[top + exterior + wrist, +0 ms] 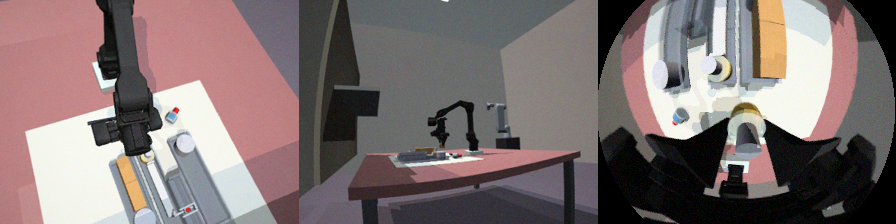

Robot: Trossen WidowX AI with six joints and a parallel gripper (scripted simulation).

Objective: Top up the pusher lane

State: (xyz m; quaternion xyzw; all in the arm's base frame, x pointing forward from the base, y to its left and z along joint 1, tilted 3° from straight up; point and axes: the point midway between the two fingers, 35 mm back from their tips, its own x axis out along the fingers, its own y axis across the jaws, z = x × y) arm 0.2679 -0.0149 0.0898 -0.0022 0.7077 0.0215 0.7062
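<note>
The dark bar is 10 cm behind my gripper tip, 8 cm below it and 4 cm to the right of it. The rest, counted from my gripper tip: red mark: 25 cm ahead, 11 cm to the left, 1 cm below; then grey lane rack: 22 cm ahead, 9 cm to the left, 6 cm below.
</note>
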